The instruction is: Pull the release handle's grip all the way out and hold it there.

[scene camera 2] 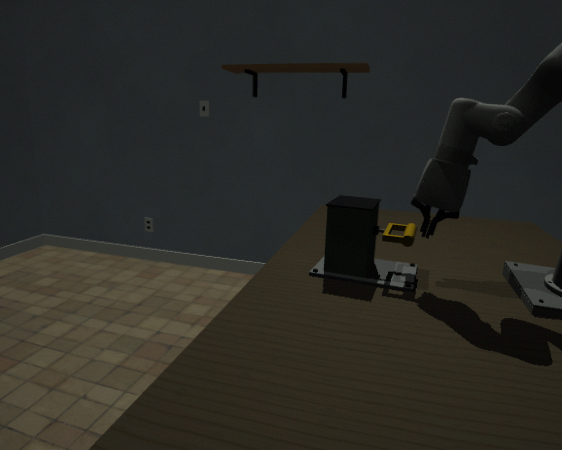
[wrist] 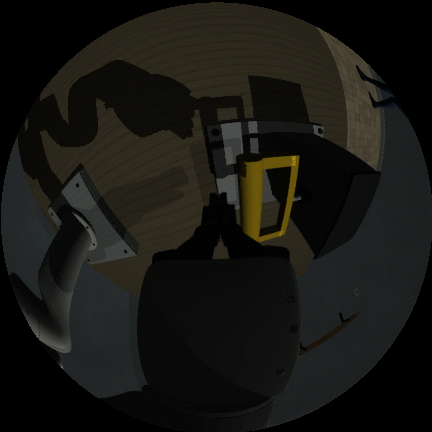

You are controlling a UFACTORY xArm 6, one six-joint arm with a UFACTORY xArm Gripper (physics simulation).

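Note:
The yellow release handle's grip [scene camera 2: 410, 232] [wrist: 251, 200] is a thick bar on a yellow frame, close to the dark box [scene camera 2: 351, 237] [wrist: 325, 190]. A short stretch of rod shows between the frame and the box. My gripper [scene camera 2: 428, 234] [wrist: 219, 202] is shut with nothing between its fingers. It is on the outer side of the grip, away from the box, with a small gap between them. In the wrist view the fingertips are left of the grip.
The box stands on a grey base plate [scene camera 2: 320, 272] [wrist: 295, 127] on the wooden table [scene camera 2: 300, 360] [wrist: 220, 45]. The arm's base plate [scene camera 2: 525, 290] [wrist: 107, 240] is at the right in the scene view. A wall shelf [scene camera 2: 300, 67] [wrist: 330, 335] is behind.

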